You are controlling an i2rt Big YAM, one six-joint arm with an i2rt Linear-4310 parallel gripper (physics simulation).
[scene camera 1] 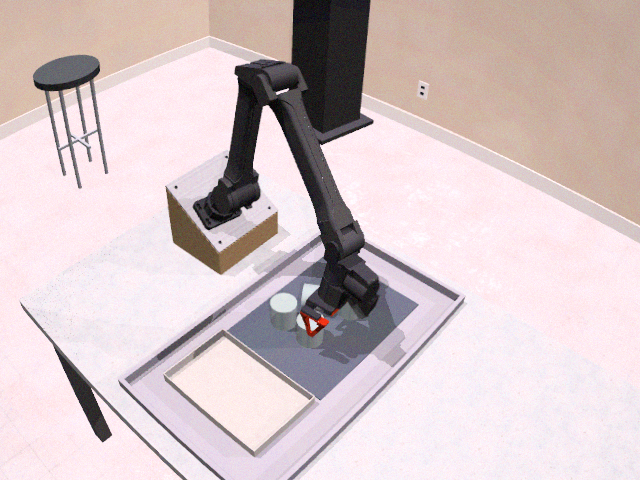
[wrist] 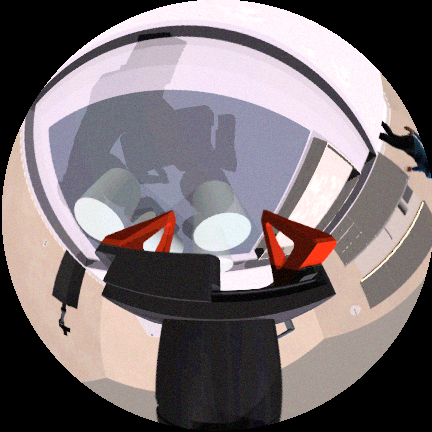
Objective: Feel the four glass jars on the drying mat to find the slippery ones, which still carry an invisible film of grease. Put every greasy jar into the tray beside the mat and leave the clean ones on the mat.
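Seen in the pictures: gripper, between the fingertips: [scene camera 1: 319, 325] [wrist: 217, 214]; arm's base, origin of its link: [scene camera 1: 216, 210].
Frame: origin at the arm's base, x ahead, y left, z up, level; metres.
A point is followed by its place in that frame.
Four pale, whitish-green jars stand upright on the dark blue-grey mat [scene camera 1: 289, 361] {x 0.446, y -0.105, z -0.135 m} [wrist: 270, 135] {x 0.537, y -0.061, z -0.135 m}. The front jar [scene camera 1: 310, 339] {x 0.446, y -0.039, z -0.099 m} [wrist: 222, 231] {x 0.426, y -0.016, z -0.066 m} is partly covered by a red finger in the scene view. The left jar [scene camera 1: 283, 311] {x 0.358, y -0.051, z -0.066 m} is in plain view. The right jar [scene camera 1: 349, 311] {x 0.438, y 0.098, z -0.100 m} [wrist: 99, 218] {x 0.424, y 0.117, z -0.065 m} and the back jar [scene camera 1: 309, 291] {x 0.343, y 0.045, z -0.070 m} are partly hidden by the arm. My gripper [scene camera 1: 323, 323] {x 0.442, y -0.007, z -0.074 m} [wrist: 217, 214] {x 0.442, y -0.007, z -0.074 m} is open and empty, low by the front jar, which appears between its fingers in the wrist view. The cream tray [scene camera 1: 237, 392] {x 0.442, y -0.259, z -0.135 m} [wrist: 317, 187] {x 0.501, y -0.227, z -0.136 m} adjoins the mat and is empty.
A raised dark rim [scene camera 1: 462, 298] {x 0.598, y 0.372, z -0.110 m} surrounds the mat and tray. The arm's wooden base block [scene camera 1: 248, 242] {x 0.075, y 0.051, z -0.094 m} stands behind them on the table. A stool [scene camera 1: 67, 72] and a black column [scene camera 1: 328, 62] stand on the floor beyond the table.
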